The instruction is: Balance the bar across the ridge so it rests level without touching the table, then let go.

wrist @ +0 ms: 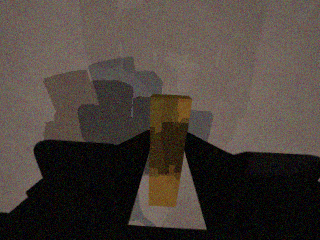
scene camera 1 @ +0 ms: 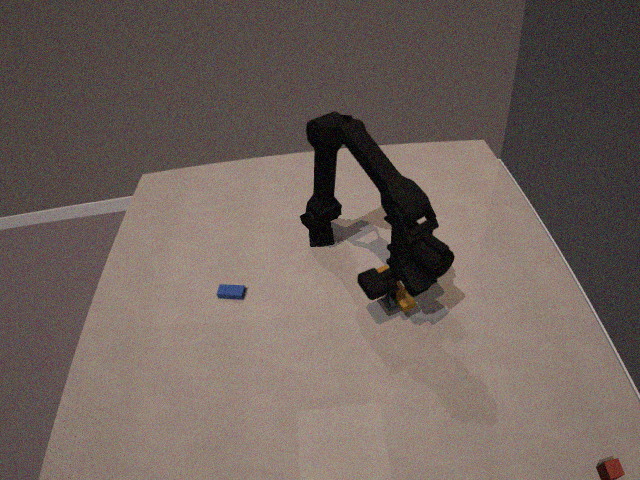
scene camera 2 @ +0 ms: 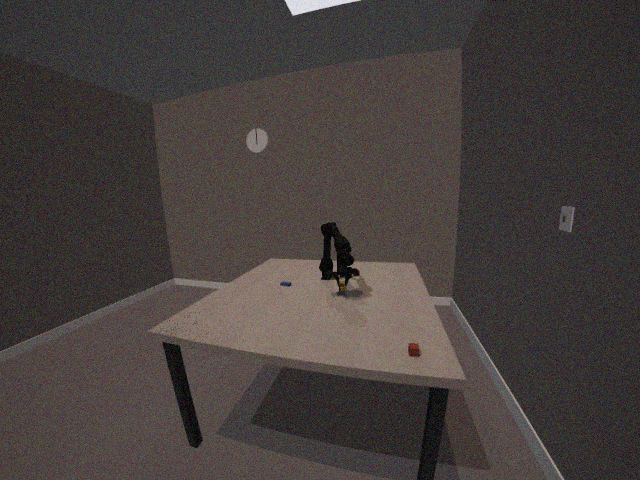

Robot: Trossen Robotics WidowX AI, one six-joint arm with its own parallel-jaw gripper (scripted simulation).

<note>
The pictures show: the gripper and a yellow bar.
The gripper shows as well in the wrist view.
</note>
